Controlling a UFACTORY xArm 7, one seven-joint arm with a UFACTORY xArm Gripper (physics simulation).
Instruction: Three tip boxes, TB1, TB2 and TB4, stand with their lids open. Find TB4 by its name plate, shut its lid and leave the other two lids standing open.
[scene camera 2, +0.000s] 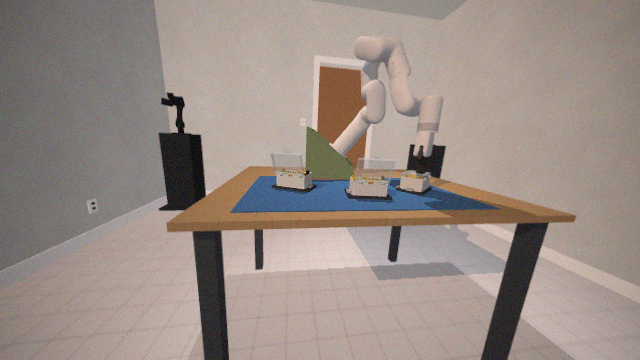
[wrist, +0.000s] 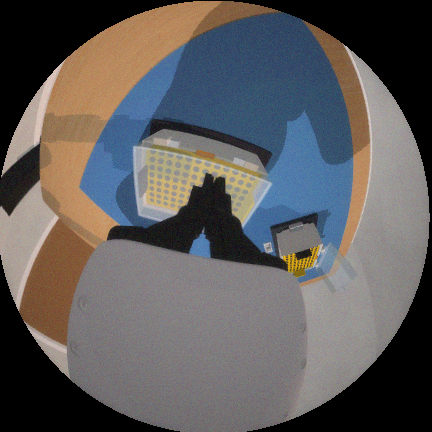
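Observation:
Blue mat (wrist: 266, 85), visible. My gripper (wrist: 210, 188), likewise.

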